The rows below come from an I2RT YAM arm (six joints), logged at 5 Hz.
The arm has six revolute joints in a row. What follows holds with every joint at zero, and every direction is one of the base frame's. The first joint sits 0.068 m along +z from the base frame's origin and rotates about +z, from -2.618 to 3.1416 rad. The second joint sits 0.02 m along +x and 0.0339 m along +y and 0.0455 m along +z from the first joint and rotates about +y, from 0 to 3.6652 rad. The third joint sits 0.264 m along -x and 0.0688 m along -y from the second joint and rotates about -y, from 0 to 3.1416 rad. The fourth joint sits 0.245 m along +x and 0.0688 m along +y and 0.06 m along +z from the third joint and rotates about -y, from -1.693 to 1.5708 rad. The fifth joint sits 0.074 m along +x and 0.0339 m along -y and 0.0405 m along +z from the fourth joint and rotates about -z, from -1.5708 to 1.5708 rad. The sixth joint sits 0.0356 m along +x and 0.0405 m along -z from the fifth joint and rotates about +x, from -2.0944 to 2.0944 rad. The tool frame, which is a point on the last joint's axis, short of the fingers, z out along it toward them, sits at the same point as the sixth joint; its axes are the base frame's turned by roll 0, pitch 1.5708 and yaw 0 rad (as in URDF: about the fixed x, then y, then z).
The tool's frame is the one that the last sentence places.
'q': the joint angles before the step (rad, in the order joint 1, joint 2, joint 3, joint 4, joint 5, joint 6). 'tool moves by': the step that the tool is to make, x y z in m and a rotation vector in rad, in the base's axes. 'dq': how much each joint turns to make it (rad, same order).
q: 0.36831 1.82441 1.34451 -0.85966 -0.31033 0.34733
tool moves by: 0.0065 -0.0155 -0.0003 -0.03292 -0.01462 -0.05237
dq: -0.04359 0.00013 0.00018 0.00260 0.03698 0.00028
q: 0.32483 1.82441 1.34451 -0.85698 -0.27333 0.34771
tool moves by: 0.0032 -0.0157 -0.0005 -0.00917 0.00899 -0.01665
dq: -0.04490 0.00003 -0.00011 -0.01928 -0.00036 -0.03001
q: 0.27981 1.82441 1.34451 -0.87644 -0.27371 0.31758
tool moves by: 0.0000 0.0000 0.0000 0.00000 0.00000 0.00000
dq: 0.00000 0.00000 0.00000 0.00000 0.00000 0.00000
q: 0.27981 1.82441 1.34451 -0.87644 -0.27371 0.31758
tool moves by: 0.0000 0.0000 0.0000 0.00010 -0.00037 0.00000
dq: 0.00000 -0.00014 -0.00022 0.00046 0.00001 0.00000
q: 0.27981 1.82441 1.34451 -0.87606 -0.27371 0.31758
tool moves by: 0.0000 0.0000 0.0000 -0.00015 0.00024 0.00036
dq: 0.00000 0.00014 0.00021 -0.00045 0.00000 -0.00038
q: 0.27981 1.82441 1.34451 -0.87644 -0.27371 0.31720
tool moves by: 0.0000 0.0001 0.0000 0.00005 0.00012 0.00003
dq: 0.00027 0.00012 0.00016 -0.00007 -0.00003 0.00026
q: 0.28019 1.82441 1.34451 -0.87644 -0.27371 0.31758
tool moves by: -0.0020 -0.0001 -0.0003 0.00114 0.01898 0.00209
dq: 0.00066 -0.00013 -0.00003 -0.01806 -0.00651 -0.00010
